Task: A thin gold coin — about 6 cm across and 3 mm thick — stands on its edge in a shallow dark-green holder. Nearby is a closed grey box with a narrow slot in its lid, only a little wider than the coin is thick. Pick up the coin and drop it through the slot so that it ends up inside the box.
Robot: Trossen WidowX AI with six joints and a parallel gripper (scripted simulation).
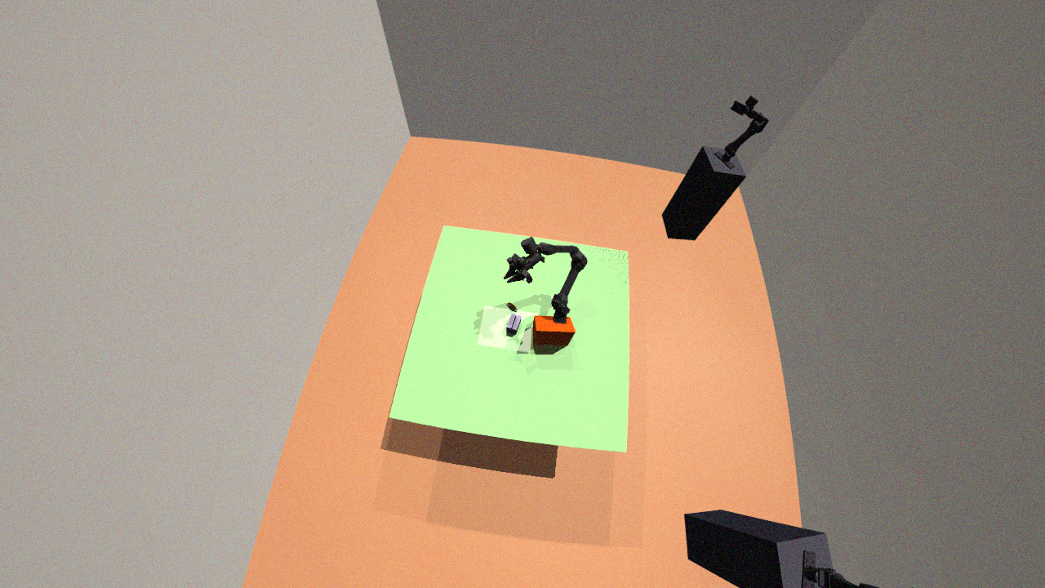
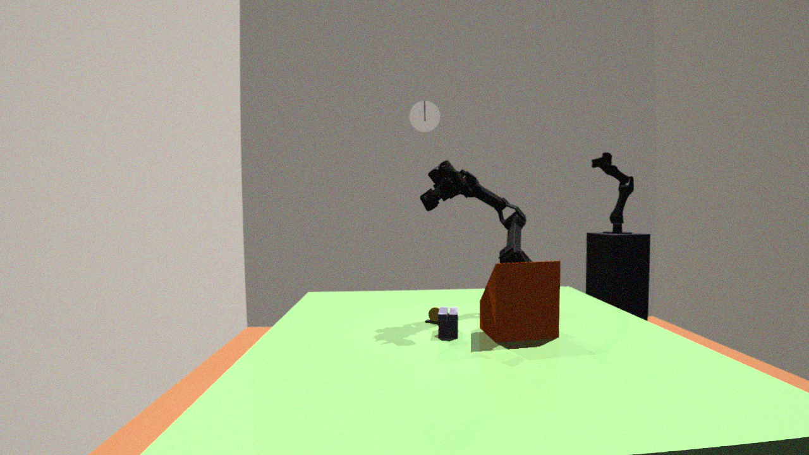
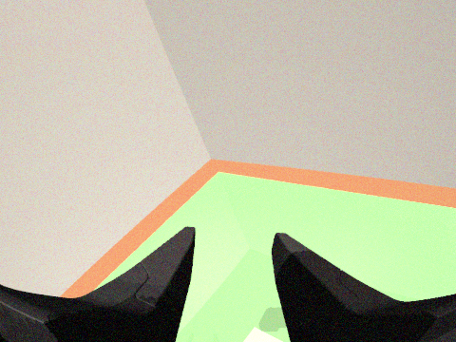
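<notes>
My gripper tip is now 41 cm above the gold coin, 6 cm to the left of it and 4 cm past it.
</notes>
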